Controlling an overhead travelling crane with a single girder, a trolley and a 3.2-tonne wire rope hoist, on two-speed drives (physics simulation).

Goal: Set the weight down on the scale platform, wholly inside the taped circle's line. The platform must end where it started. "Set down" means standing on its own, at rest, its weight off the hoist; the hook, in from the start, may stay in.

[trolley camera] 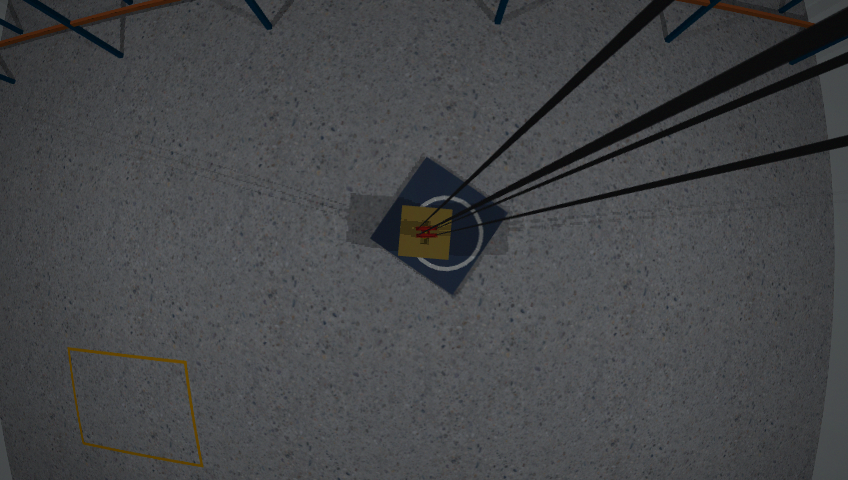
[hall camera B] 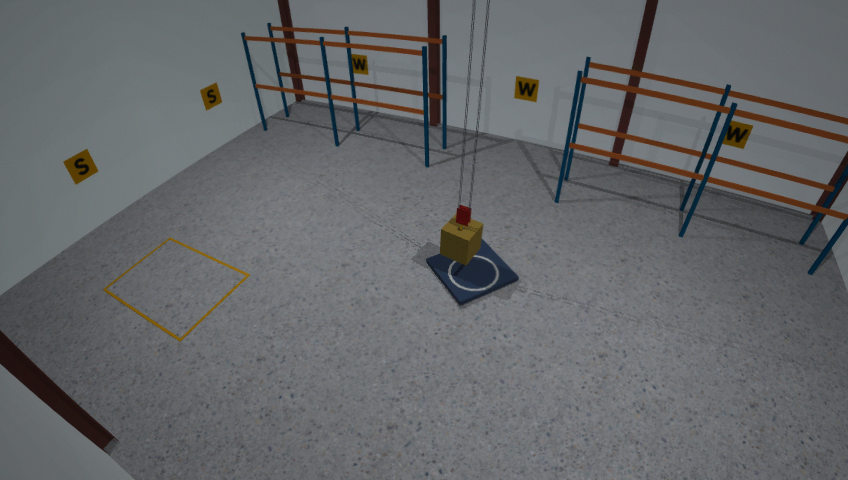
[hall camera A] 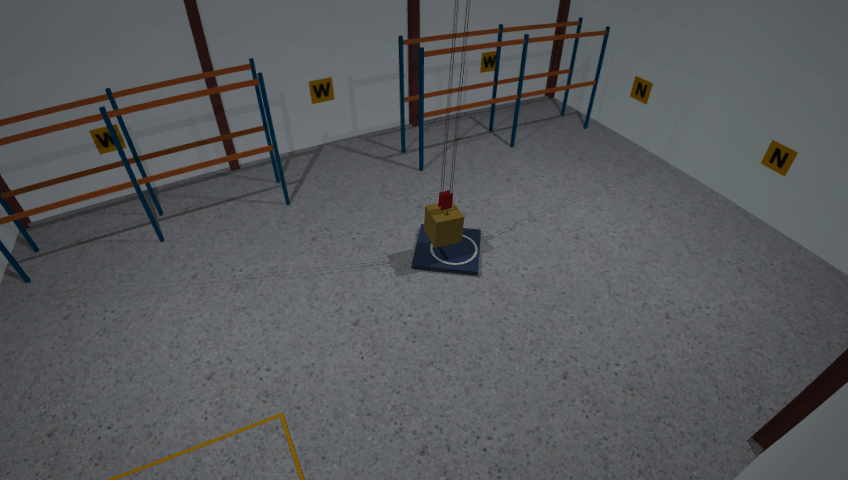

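Observation:
The weight, a yellow block (hall camera A: 443,230) (hall camera B: 460,245) (trolley camera: 410,248), hangs upright from my hook (hall camera A: 446,211) (hall camera B: 460,227) (trolley camera: 424,231) under the red hook block (hall camera A: 445,199) (hall camera B: 463,214). The hook is in the weight's top; its small shape is hard to see. The dark blue scale platform (hall camera A: 421,261) (hall camera B: 461,297) (trolley camera: 426,172) lies on the floor below, with a gap under the weight. In the trolley view the weight covers the left part of the white taped circle (hall camera A: 454,263) (hall camera B: 473,290) (trolley camera: 480,233) and reaches past its line on the left. The ropes lean slightly.
Blue and orange racks (hall camera A: 421,110) (hall camera A: 273,136) (hall camera B: 426,107) (hall camera B: 708,169) stand along the W wall, away from the platform. A yellow marked rectangle (hall camera A: 196,446) (hall camera B: 209,256) (trolley camera: 127,355) is on the floor, at the lower left in the trolley view. The weight's shadows fall beside the platform.

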